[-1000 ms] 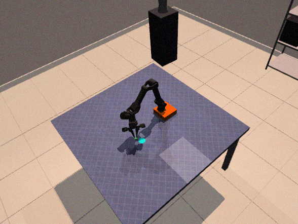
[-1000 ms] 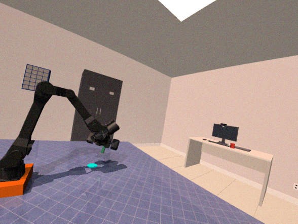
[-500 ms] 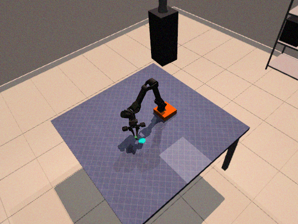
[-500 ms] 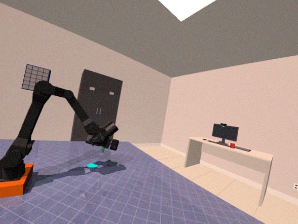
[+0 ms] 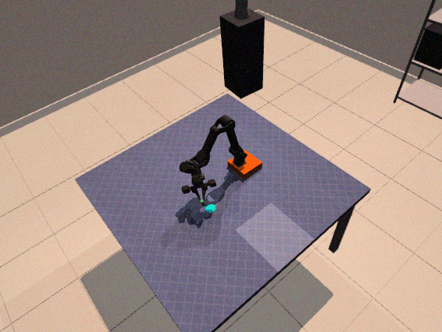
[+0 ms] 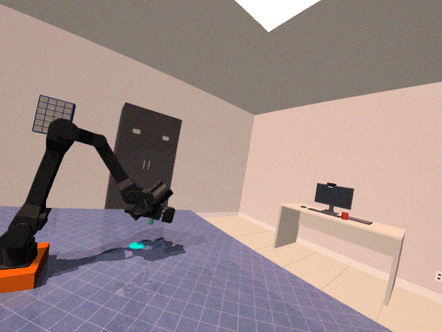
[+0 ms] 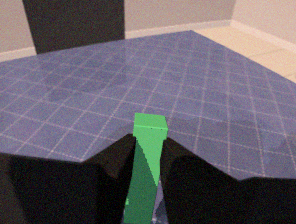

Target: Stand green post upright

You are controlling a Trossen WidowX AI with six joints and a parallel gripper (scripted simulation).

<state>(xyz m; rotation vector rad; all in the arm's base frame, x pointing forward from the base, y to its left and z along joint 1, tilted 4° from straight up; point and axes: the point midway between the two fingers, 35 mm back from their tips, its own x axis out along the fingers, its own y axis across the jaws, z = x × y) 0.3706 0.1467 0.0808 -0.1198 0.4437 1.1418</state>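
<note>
Right now my gripper tip is 140 mm above the cyan circle, 50 mm past it and 20 mm to the left of it. Round my gripper tip: green post: 20 mm below.
</note>
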